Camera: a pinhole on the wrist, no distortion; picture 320 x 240 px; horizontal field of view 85.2 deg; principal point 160.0 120.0 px. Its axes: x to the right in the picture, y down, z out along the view. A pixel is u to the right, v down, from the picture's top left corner.
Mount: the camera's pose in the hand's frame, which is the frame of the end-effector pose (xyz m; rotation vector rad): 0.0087 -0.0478 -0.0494 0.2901 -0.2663 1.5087
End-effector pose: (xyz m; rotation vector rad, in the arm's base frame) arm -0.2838 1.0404 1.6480 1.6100 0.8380 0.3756
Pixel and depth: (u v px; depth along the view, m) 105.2 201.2 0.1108
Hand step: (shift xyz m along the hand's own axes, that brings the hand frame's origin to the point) -0.0438 -0.1171 0.0434
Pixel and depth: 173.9 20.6 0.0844
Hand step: 0.0578 -0.0729 0.0309
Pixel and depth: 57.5 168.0 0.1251
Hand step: -0.0282 -0.1591 0.0429
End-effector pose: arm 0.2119 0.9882 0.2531 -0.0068 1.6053 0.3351
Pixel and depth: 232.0 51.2 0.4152
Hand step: 0.1835 -0.0387 0.3958
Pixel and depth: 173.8 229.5 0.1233
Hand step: -0.0675 -0.0786 0.0713
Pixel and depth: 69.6 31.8 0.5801
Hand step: 0.2928 -0.5445 0.3824
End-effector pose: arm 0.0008 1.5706 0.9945 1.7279 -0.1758 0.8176
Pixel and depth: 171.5 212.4 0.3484
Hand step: -0.1726 -0.1405 0.2893
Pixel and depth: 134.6 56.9 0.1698
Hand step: 0.0703 -0.1328 0.0997
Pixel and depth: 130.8 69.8 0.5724
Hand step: 0.1734 -0.3444 0.4497
